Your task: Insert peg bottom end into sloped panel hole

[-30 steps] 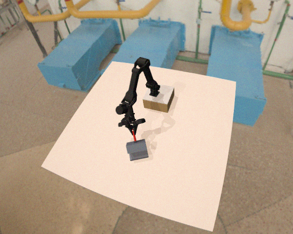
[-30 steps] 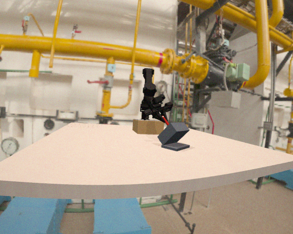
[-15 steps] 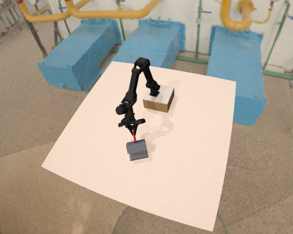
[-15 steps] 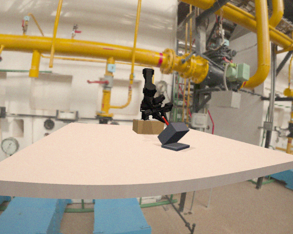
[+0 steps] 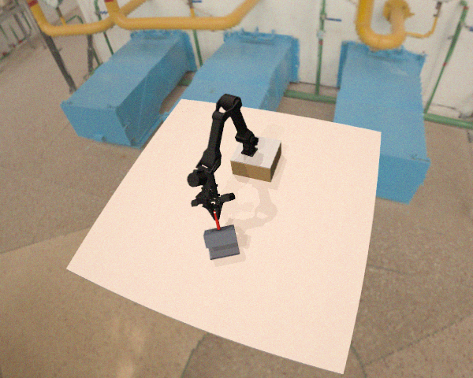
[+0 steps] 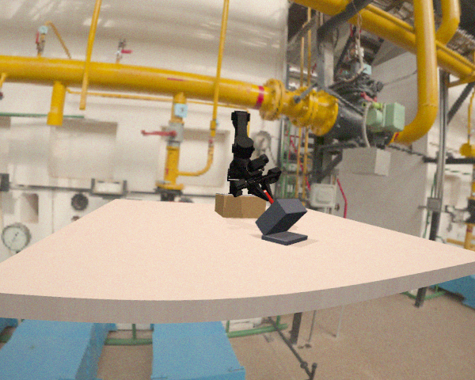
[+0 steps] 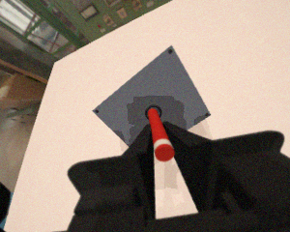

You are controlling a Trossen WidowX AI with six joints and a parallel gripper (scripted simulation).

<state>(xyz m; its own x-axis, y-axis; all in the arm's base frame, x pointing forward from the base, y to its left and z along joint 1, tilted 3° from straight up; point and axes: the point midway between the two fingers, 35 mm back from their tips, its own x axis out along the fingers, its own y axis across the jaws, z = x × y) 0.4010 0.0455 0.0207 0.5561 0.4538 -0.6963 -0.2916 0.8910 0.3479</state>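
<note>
My gripper tip is 5 cm above the grey sloped panel, 4 cm short of it and 3 cm to the right of it. The rest, counted from my gripper tip: round red peg: 1 cm to the right, 1 cm behind, 1 cm above.
</note>
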